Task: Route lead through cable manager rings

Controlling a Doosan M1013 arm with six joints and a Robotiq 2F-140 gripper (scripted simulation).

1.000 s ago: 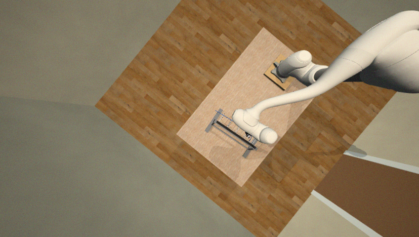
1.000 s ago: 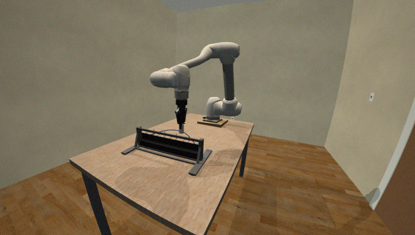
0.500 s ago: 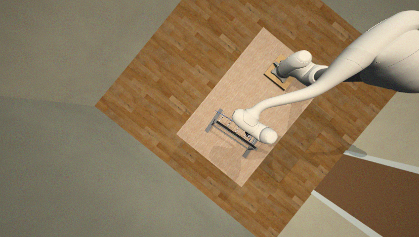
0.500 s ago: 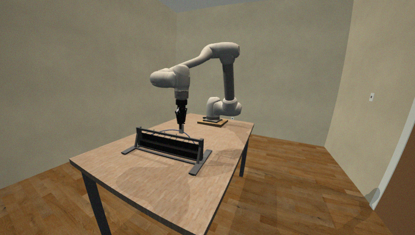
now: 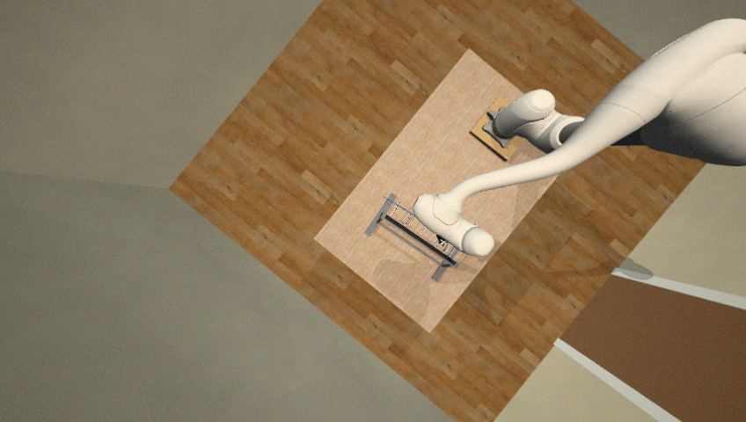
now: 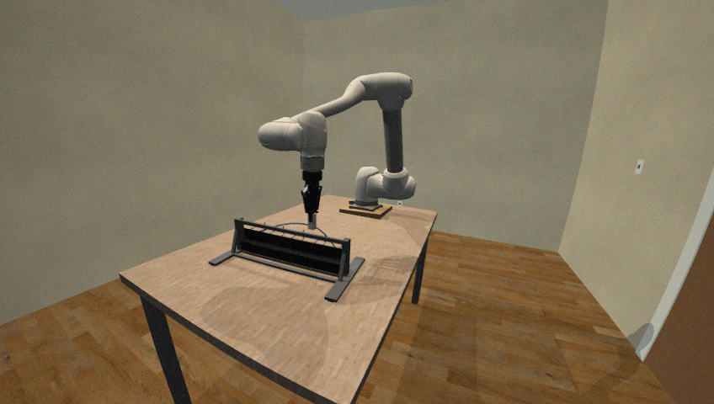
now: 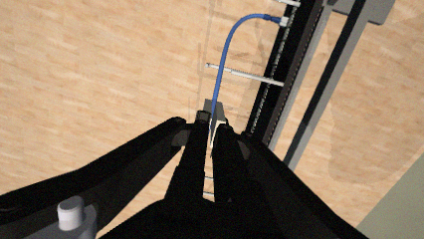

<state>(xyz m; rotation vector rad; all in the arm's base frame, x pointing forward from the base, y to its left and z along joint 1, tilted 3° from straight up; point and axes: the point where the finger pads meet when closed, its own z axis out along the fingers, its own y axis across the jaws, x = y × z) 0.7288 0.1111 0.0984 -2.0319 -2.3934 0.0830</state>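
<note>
The rack is 110 mm ahead of my hand, 30 mm to the right of it and 80 mm below it.
</note>
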